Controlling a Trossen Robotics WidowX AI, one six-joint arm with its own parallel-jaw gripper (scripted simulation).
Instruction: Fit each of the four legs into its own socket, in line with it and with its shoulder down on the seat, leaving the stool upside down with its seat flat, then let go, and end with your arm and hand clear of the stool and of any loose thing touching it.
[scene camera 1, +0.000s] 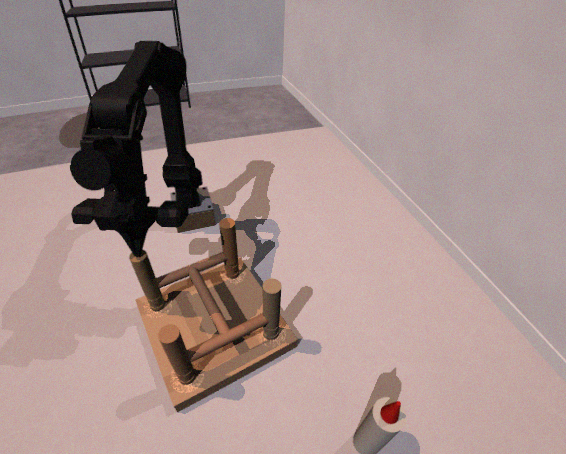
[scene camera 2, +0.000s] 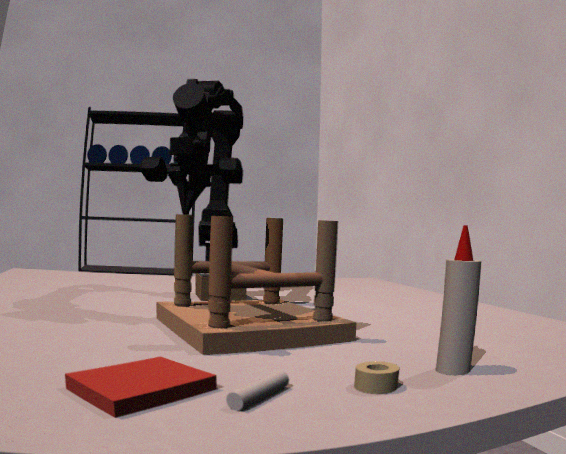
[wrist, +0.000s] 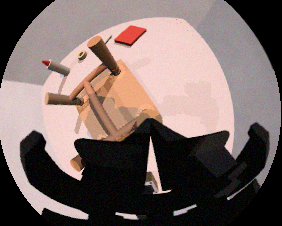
Note:
In view: my gripper (scene camera 1: 137, 255), a red flat block (scene camera 2: 118, 390) and a leg (scene camera 2: 274, 226).
The leg is seen too in scene camera 1 (scene camera 1: 227, 225). My gripper is seen too in scene camera 2 (scene camera 2: 184, 213) and in the wrist view (wrist: 149, 121). Scene camera 1 does not show the red flat block: it is out of frame.

